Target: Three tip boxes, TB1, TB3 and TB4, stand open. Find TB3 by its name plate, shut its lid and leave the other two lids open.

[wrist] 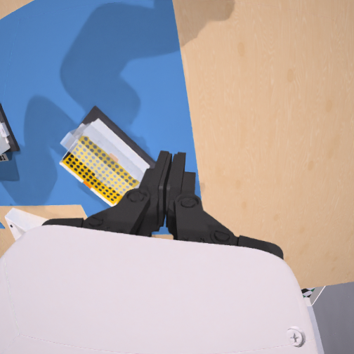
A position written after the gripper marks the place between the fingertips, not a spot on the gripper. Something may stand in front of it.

In view: the gripper (172,170), a clear lid (111,167) and a blue mat (129,66).
